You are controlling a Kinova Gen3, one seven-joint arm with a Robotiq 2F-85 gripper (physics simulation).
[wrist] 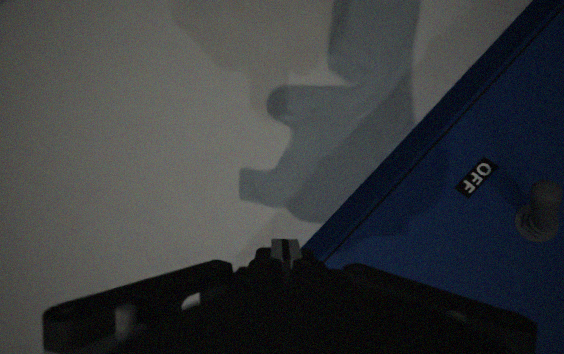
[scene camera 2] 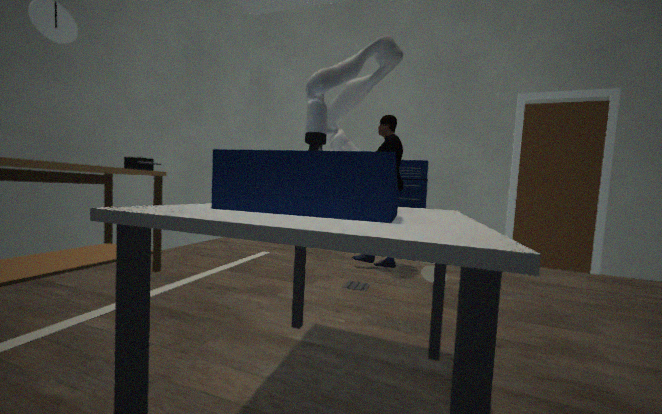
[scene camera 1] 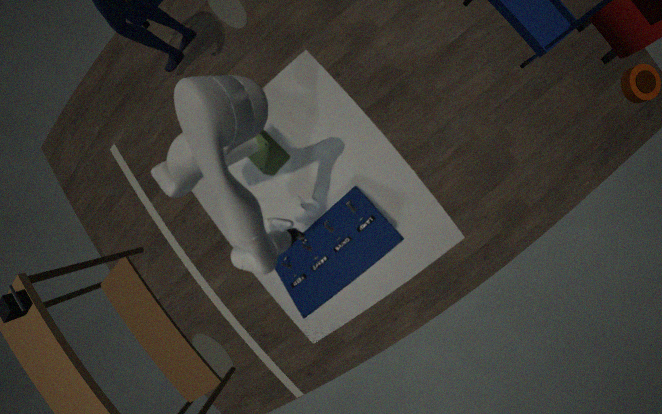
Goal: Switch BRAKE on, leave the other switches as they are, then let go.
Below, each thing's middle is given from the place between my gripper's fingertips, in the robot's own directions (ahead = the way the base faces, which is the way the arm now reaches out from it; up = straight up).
Scene:
I see my gripper 16 cm short of the blue switch panel (scene camera 2: 355,185), 5 cm to the right of it and 3 cm above it.

